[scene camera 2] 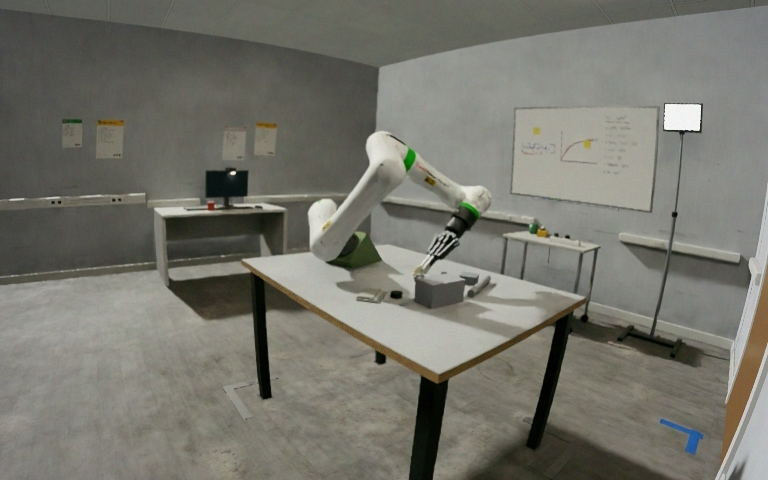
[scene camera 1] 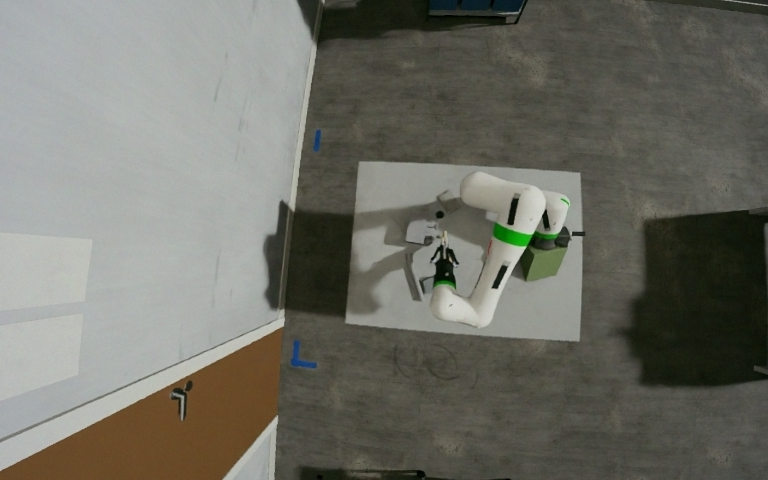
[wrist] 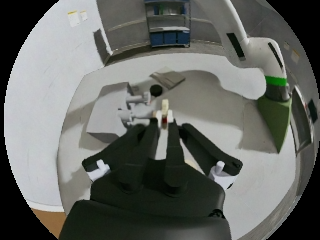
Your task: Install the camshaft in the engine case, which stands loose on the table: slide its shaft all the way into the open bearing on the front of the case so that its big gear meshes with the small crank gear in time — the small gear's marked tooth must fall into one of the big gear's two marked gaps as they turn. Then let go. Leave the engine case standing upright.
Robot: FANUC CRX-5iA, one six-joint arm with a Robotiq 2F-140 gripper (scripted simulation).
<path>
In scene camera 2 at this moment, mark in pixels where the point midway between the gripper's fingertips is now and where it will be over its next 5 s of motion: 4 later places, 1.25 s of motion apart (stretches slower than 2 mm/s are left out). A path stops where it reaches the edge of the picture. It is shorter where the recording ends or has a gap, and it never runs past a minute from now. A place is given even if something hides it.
My gripper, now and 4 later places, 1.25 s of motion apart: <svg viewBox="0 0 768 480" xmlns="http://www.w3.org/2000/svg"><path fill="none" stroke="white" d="M421 270L424 271L427 273L429 273L437 264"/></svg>
</path>
